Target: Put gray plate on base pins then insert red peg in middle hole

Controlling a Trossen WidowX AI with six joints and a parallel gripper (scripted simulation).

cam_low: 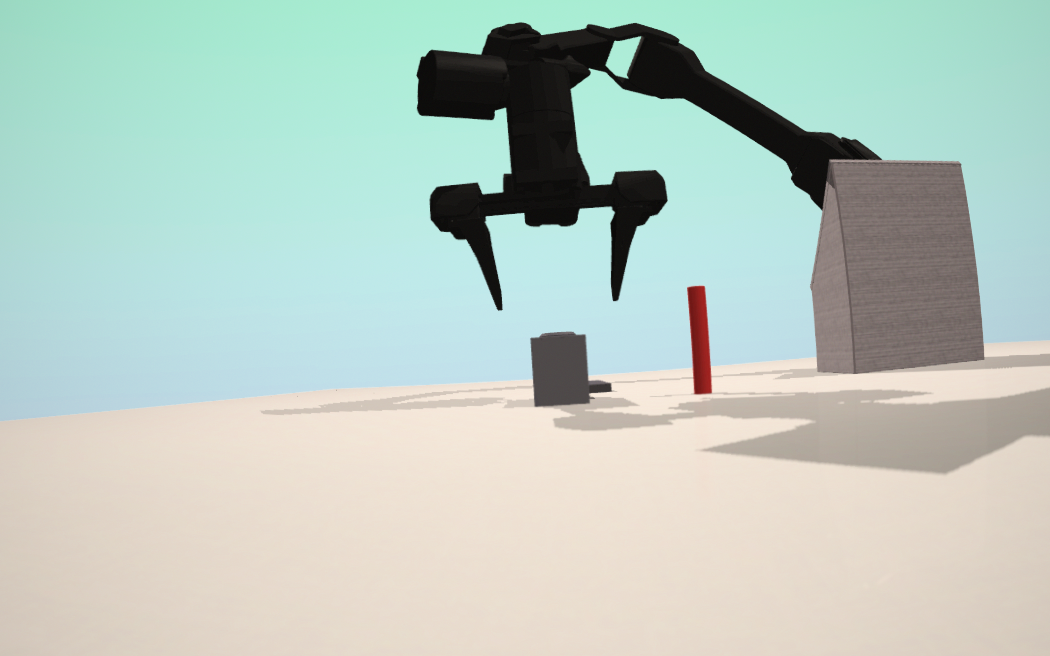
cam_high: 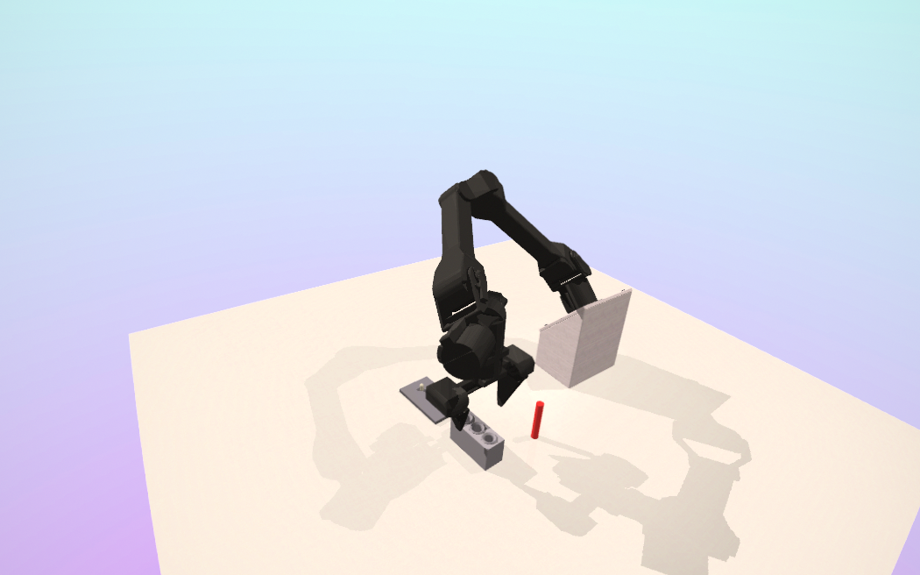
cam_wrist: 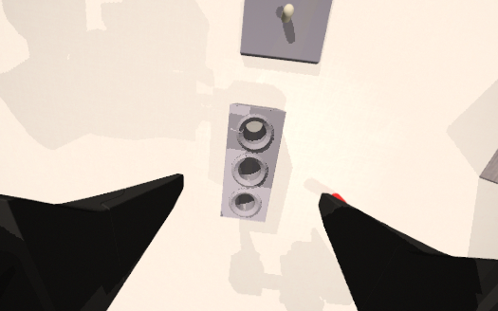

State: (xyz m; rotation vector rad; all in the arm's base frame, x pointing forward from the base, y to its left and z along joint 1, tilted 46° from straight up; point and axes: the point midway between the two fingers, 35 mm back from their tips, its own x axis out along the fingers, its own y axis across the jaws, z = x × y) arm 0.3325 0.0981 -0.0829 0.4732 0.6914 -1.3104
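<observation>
Right now my gripper tip is 4 cm above the gray plate. Round my gripper tip: red peg (11 cm behind, 4 cm below, 2 cm to the left); then gray base (15 cm to the right, 7 cm below, 2 cm ahead).
</observation>
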